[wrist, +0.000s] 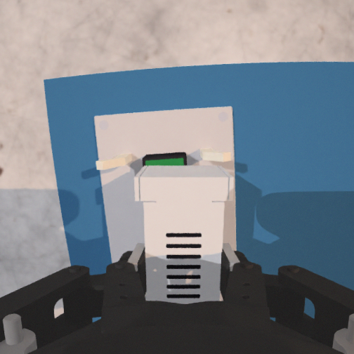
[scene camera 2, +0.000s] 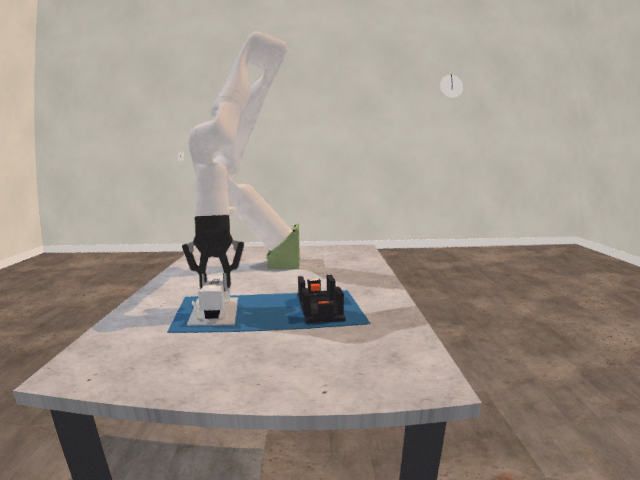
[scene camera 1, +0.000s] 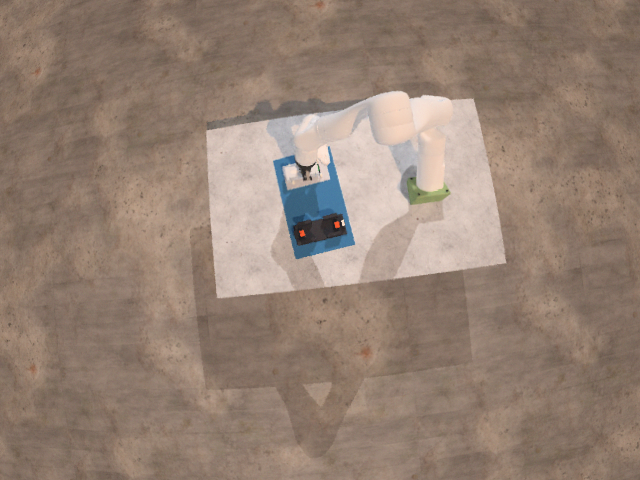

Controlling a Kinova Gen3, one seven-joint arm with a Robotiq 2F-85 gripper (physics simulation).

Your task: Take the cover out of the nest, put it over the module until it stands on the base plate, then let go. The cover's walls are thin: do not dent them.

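Note:
The white cover (scene camera 2: 210,297) (wrist: 183,215), with black vent slots on top, is upright between the fingers. My gripper (scene camera 1: 306,175) (scene camera 2: 215,283) (wrist: 182,258) is shut on it. The cover is above the white base plate (scene camera 1: 297,184) (scene camera 2: 231,316) (wrist: 165,132). The black module (scene camera 2: 211,313) shows below the cover's near end, so the cover's lower edge there is above the plate. In the wrist view, the module's green-topped end (wrist: 165,162) sticks out past the cover's far end. The rest of the module is hidden. The black nest (scene camera 1: 319,230) (scene camera 2: 324,312) holds no cover.
Two cream posts (wrist: 115,162) (wrist: 216,155) stand on the plate, one to each side of the module's visible end. Plate and nest are on a blue mat (scene camera 1: 328,193) (scene camera 2: 268,315) (wrist: 290,115). The nest has tall black uprights and orange parts. The robot's green base (scene camera 1: 428,195) (scene camera 2: 289,253) stands on the table.

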